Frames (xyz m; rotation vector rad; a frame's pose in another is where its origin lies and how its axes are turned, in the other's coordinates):
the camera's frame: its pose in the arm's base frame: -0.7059 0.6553 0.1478 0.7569 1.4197 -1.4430
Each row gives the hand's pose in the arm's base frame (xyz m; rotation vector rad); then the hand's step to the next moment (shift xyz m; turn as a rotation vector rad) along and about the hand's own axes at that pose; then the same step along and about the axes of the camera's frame.
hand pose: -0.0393 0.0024 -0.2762 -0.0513 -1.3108 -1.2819
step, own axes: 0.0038 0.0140 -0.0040 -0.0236 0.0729 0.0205
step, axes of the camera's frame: -0.0131 0.0067 0.0032 -0.0583 0.0328 -0.0426
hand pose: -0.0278 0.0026 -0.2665 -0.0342 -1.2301 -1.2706
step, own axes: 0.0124 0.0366 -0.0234 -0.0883 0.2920 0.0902
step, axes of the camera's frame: -0.0309 0.0272 0.0187 -0.2383 0.1224 -0.1715
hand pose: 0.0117 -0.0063 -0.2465 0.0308 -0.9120 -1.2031
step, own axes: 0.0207 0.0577 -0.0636 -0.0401 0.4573 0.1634
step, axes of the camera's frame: -0.0251 0.0768 0.0356 -0.4224 0.1483 -0.1923
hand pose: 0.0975 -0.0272 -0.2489 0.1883 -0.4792 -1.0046
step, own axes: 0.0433 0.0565 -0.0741 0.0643 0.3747 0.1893
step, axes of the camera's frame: -0.0045 0.0997 0.0244 -0.4078 0.0976 -0.0673
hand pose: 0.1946 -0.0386 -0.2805 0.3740 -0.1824 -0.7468
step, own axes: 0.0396 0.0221 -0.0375 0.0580 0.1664 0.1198
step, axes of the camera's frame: 0.0033 0.0581 0.0088 -0.2098 0.0366 0.0057
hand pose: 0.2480 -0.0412 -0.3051 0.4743 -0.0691 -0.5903
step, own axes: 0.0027 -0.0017 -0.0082 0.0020 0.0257 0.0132
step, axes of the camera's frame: 0.0063 0.0060 -0.0012 -0.0280 0.0037 -0.0064
